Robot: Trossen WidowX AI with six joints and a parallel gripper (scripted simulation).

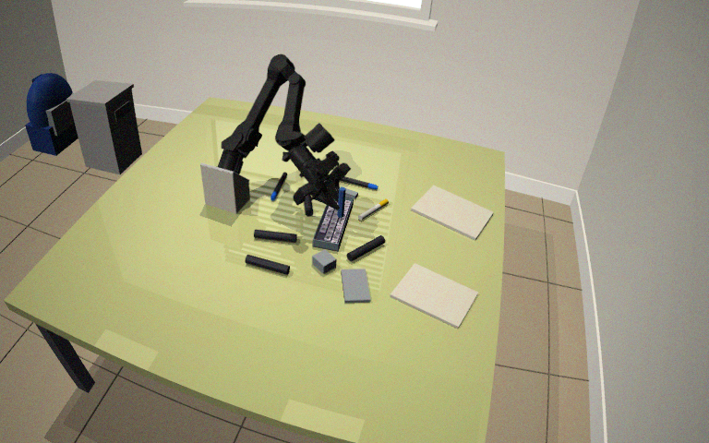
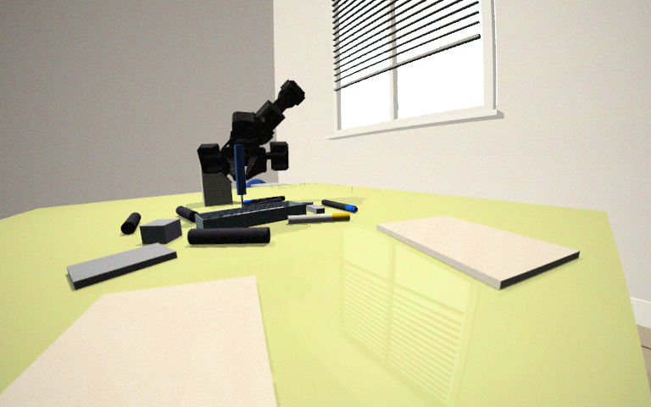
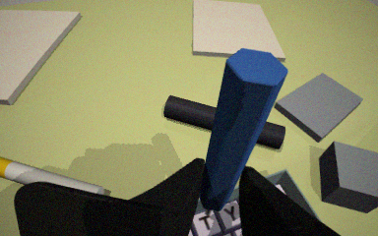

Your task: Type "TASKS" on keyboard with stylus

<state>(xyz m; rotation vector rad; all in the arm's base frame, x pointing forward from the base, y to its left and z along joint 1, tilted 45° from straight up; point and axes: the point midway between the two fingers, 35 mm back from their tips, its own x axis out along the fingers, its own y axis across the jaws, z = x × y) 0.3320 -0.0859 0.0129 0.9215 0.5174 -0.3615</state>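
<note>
Now: the yellow marker 130 mm to the left of my gripper tip, 90 mm ahead of it and 80 mm below it. Round my gripper tip: grey slab (190 mm to the right, 90 mm below, 80 mm ahead); then blue stylus (20 mm below); then grey cube (140 mm to the right, 80 mm below, 10 mm behind).
</note>
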